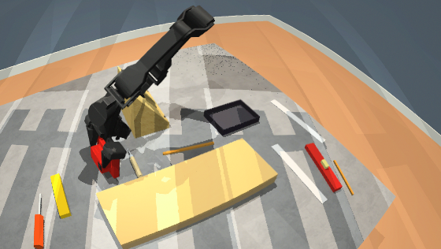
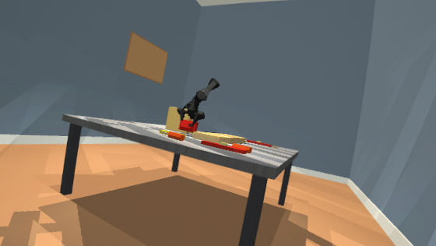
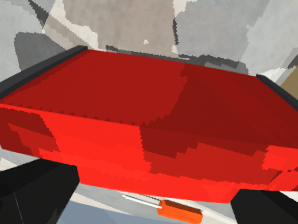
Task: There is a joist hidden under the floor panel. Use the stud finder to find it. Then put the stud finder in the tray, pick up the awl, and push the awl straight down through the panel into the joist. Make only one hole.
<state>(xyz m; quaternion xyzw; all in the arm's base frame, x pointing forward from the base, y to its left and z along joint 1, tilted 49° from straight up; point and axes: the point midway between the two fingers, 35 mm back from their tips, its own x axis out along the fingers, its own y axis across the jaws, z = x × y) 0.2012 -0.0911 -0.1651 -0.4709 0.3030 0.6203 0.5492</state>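
My gripper tip is 10 mm short of the stud finder and 10 mm to the right of it. Round my gripper tip: awl 20 mm behind, 120 mm to the left, 70 mm below; dark tray 90 mm behind, 530 mm to the left, 60 mm below; yellow bar 50 mm ahead, 170 mm to the right, 60 mm below.
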